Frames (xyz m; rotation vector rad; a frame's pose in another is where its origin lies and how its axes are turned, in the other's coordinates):
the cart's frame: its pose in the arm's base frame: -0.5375 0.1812 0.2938 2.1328 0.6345 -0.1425
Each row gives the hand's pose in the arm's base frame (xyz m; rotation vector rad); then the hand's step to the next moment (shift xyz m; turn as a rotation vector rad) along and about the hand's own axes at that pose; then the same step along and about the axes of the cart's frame.
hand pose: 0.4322 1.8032 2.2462 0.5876 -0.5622 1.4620
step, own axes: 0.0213 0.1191 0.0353 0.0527 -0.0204 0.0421
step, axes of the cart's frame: -0.1181 -0.0236 -0.0371 0.0019 0.0541 -0.0452
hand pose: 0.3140 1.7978 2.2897 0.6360 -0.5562 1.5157
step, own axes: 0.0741 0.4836 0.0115 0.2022 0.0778 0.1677
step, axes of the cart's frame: -0.4318 -0.1923 -0.1267 -0.1346 0.1440 -0.1903
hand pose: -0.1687 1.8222 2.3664 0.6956 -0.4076 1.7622
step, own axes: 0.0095 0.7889 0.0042 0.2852 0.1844 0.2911
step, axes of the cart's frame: -0.7601 -0.2065 0.0451 -0.2761 0.2357 -0.2613
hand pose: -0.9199 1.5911 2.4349 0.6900 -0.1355 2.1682
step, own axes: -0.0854 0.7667 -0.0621 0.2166 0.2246 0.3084
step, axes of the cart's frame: -0.6934 -0.0116 0.3435 -0.2918 0.2681 -0.1883
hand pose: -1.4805 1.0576 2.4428 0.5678 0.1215 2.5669
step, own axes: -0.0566 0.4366 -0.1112 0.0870 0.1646 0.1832
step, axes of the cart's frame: -0.3185 0.0679 0.3165 -0.1728 0.1843 -0.0663
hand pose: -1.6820 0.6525 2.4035 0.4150 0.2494 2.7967
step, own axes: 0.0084 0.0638 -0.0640 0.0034 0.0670 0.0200
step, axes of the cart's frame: -0.0493 -0.0228 0.0727 -0.0470 0.0460 0.0241
